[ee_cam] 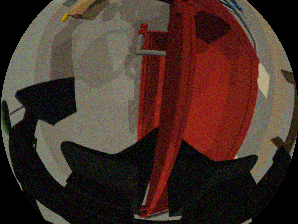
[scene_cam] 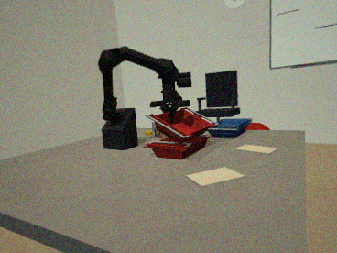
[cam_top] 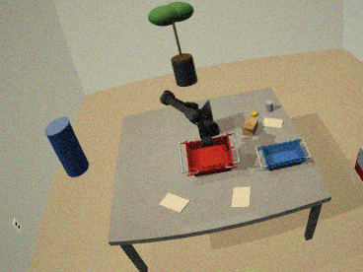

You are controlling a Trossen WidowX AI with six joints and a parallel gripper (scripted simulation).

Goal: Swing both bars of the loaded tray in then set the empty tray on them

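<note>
Right now the red tray is 80 mm ahead of my gripper tip. The rest, counted from my gripper tip: grey cylinder (530 mm to the left, 440 mm behind, 100 mm below); then small yellow piece (410 mm behind, 390 mm to the left, 130 mm below); then tan block (320 mm to the left, 240 mm behind, 110 mm below).
</note>
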